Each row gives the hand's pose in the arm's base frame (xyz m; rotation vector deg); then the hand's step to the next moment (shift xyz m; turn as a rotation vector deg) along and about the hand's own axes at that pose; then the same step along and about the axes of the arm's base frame.
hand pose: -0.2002 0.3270 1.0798 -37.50 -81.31 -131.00
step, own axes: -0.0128 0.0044 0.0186 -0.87 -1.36 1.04
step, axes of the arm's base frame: 0.0164 0.0158 0.0032 0.19 1.57 -1.08
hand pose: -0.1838 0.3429 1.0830 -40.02 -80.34 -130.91
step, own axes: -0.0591 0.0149 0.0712 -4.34 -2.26 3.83
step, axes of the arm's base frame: 0.0715 0.0605 0.0033 3.11 4.66 -2.69
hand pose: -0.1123 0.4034 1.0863 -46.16 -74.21 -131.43
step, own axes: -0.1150 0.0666 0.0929 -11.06 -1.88 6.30
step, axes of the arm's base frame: 0.1532 0.0527 0.0066 9.17 6.93 -5.78
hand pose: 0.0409 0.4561 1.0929 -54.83 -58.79 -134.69
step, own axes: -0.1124 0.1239 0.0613 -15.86 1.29 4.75
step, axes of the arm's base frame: 0.1763 -0.0246 0.0086 13.66 4.11 -8.50
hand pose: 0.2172 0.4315 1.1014 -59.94 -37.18 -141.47
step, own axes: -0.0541 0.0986 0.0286 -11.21 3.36 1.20
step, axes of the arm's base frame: 0.1013 -0.0565 0.0035 9.67 -0.28 -6.69
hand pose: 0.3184 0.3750 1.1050 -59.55 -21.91 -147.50
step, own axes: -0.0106 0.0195 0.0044 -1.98 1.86 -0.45
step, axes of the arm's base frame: 0.0178 -0.0139 -0.0021 1.81 -1.44 -1.49
